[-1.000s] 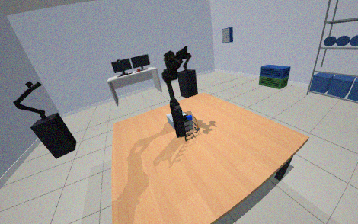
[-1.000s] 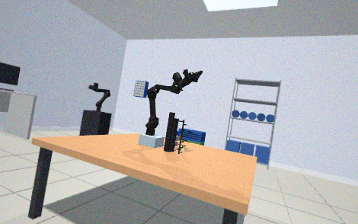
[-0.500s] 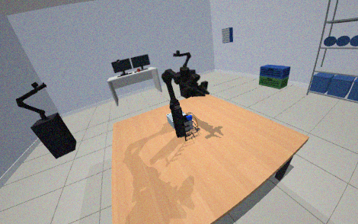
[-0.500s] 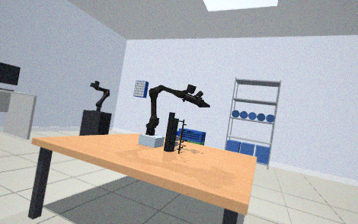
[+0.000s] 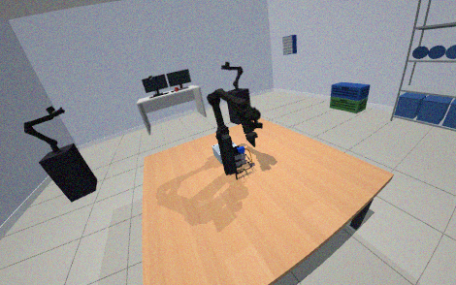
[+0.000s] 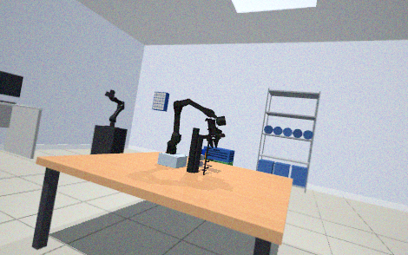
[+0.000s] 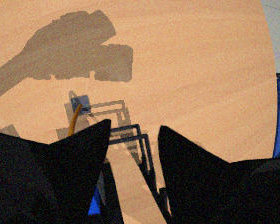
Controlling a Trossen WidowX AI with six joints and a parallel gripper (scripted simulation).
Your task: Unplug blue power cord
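The blue plug lies 80 mm behind my gripper tip, 60 mm to the right of it and 30 mm below it.
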